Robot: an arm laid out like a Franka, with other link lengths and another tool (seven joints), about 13 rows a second.
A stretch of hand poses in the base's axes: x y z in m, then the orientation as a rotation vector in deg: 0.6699, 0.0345, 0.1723, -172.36, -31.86, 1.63; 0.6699, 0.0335, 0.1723, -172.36, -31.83, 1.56; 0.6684, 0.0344, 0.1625, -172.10, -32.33, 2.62; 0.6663, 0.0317, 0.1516, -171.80, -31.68, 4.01; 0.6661, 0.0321, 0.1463, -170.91, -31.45, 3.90; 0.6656, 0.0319, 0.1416, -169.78, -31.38, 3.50; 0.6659, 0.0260, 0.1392, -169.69, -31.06, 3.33; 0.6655, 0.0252, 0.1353, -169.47, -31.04, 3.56; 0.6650, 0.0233, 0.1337, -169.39, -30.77, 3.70; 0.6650, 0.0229, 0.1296, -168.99, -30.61, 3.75; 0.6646, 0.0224, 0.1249, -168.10, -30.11, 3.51; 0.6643, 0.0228, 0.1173, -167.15, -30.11, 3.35; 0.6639, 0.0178, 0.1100, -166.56, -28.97, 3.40
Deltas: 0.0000, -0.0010, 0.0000, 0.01, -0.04, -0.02; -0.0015, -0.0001, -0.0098, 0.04, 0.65, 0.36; -0.0036, -0.0028, -0.0207, 0.25, 1.64, 0.01; -0.0038, -0.0024, -0.0260, 1.17, 1.75, -0.04; -0.0043, -0.0026, -0.0307, 2.33, 1.70, 0.03; -0.0040, -0.0085, -0.0331, 2.49, 1.63, -0.18; -0.0044, -0.0093, -0.0370, 2.67, 1.82, -0.16; -0.0049, -0.0112, -0.0386, 2.78, 1.94, -0.32; -0.0049, -0.0116, -0.0427, 3.18, 2.06, -0.38; -0.0053, -0.0121, -0.0474, 4.16, 2.10, -0.62; -0.0056, -0.0117, -0.0550, 5.10, 2.17, -0.52; -0.0060, -0.0167, -0.0623, 5.85, 2.38, -1.21
